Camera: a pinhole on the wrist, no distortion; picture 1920 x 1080 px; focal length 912.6 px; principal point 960.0 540.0 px. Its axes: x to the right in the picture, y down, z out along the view. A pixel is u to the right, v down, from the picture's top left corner.
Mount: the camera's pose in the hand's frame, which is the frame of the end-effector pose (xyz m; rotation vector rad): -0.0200 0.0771 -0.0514 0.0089 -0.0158 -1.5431
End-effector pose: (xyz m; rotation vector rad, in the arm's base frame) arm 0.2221 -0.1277 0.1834 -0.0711 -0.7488 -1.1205
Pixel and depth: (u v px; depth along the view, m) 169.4 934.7 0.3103
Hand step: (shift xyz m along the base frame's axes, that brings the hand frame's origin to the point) 0.1830 0.1879 0.3635
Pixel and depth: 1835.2 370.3 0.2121
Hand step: -0.1996 0.0530 0.0501
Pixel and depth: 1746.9 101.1 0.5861
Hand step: -0.6969 0.2534 0.0989
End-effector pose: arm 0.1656 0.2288 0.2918 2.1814 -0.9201 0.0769
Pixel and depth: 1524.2 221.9 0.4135
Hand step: -0.0853 -0.0606 -0.4228
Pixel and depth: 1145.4 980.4 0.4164
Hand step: 0.0496 -0.3492 -0.2063
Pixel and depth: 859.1 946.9 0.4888
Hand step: -0.0460 -0.4679 -0.1673
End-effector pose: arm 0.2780 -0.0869 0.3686 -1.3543 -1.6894 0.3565
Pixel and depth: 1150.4 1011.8 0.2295
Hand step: -0.1186 0.1516 -0.0762
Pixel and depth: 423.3 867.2 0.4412
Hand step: -0.0914 0.3497 -0.3938
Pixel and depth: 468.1 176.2 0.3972
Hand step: -0.0929 0.0376 -0.4760
